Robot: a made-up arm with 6 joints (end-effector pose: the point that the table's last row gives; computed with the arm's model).
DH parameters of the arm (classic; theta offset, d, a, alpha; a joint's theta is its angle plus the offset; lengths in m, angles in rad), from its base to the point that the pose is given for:
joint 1: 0 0.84 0.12 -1.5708
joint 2: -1.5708 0 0.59 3.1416
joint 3: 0 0 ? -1.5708
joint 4: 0 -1.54 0 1.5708
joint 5: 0 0 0 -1.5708
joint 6: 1.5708 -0.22 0 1.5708
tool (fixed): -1.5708 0 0 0
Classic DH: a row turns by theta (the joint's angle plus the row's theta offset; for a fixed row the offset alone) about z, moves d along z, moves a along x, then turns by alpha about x.
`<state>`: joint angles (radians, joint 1 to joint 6).
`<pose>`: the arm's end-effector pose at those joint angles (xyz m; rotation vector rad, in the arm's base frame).
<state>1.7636 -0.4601 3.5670 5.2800 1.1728 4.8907</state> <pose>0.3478 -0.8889 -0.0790 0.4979 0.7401 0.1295</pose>
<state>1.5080 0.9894 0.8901 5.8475 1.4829 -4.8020</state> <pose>0.2306 2.1931 1.3962 -0.0936 -1.1186 0.1288</pose>
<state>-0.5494 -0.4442 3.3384 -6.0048 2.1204 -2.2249</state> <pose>-0.8722 0.5945 0.2237 2.4595 -0.2114 -0.5623</pose>
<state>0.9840 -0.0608 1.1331 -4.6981 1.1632 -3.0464</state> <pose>0.1137 0.5357 3.0108 0.5908 0.1928 2.3845</pose>
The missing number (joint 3, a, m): 0.19
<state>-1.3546 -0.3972 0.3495 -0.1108 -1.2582 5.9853</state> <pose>0.2551 -1.0537 2.4628 0.6467 0.2008 -1.2892</pose>
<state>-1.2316 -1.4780 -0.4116 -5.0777 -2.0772 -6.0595</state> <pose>-0.1298 -0.1720 2.2081 0.5356 1.1268 -2.2393</pose>
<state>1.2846 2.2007 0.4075 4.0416 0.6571 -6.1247</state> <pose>0.1920 0.2797 -1.2030 0.0864 0.8672 -0.9157</pose>
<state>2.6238 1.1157 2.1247 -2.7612 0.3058 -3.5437</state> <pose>-1.2680 0.7506 2.6486 0.9430 -0.1460 2.3838</pose>
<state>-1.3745 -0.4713 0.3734 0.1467 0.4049 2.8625</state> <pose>0.1690 -0.7848 2.8515 1.7432 -1.2103 1.2382</pose>
